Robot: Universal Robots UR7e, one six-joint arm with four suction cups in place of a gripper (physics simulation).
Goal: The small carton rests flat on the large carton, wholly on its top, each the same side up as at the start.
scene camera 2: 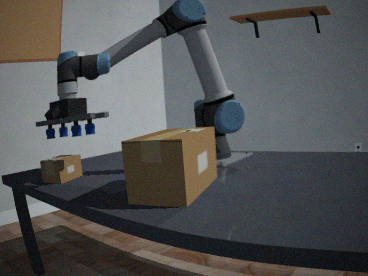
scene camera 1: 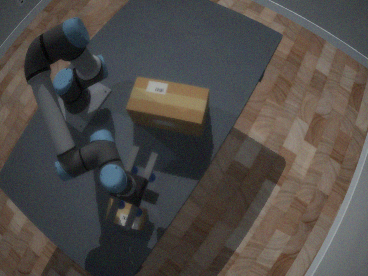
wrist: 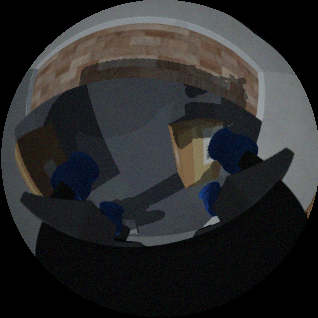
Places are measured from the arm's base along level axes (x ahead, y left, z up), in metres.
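Pixels of known places: hand at its tool point: [scene camera 2: 69,136] [wrist: 157,184]; arm's base at its link origin: [scene camera 1: 77,99].
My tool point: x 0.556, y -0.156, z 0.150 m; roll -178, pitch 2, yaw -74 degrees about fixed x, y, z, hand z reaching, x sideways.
Observation:
Ahead of a thing's pixels: the offset from my tool point to its top centre. Level surfaces: height alone.
The large carton @(dx -0.125, dy +0.357, dz -0.005 m) [scene camera 1: 167,106] [scene camera 2: 155,172] [wrist: 37,156] stands on the table, with a tape strip and a white label on its top. The small carton @(dx -0.001, dy -0.106, dz -0.080 m) [scene camera 1: 121,216] [scene camera 2: 62,170] [wrist: 193,159] rests on the table apart from it, near the table's end, with a white label on top. My gripper [scene camera 1: 136,191] [scene camera 2: 70,131] [wrist: 157,183] is open: its four blue suction cups point down and hold nothing, a clear gap above the small carton. In the wrist view the small carton shows right of the middle, partly behind a cup. In scene camera 1 the gripper's bars partly hide it.
The dark table @(dz -0.159 m) [scene camera 1: 225,45] [scene camera 2: 300,200] carries both cartons and the arm's base plate [scene camera 1: 92,110] [scene camera 2: 235,159]. The large carton stands between the small carton and the table's far part. A wall shelf [scene camera 2: 280,15] hangs high behind the arm.

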